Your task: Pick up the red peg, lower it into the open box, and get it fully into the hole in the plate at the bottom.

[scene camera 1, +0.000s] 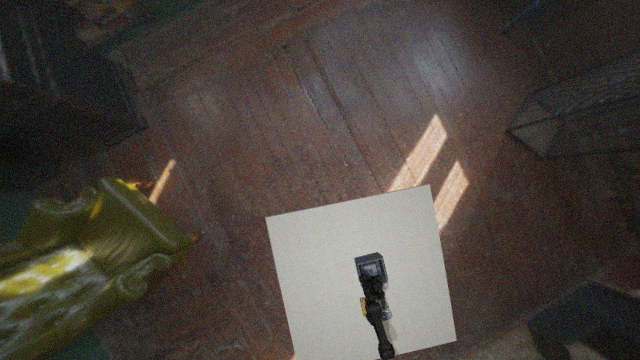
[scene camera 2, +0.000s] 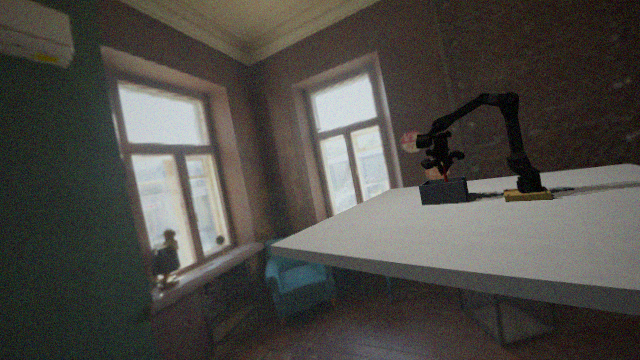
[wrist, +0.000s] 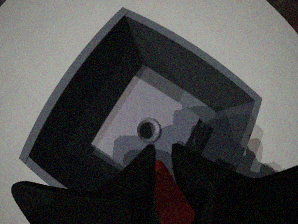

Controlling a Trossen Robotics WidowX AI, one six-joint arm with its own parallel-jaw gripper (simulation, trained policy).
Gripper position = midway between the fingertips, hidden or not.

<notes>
In view: my gripper (wrist: 162, 150), a dark box (scene camera 2: 433, 192) and a grey plate (wrist: 169, 122).
The dark box also shows in the wrist view (wrist: 58, 149). Scene camera 2 misses the grey plate, which is hidden by the dark box.
</notes>
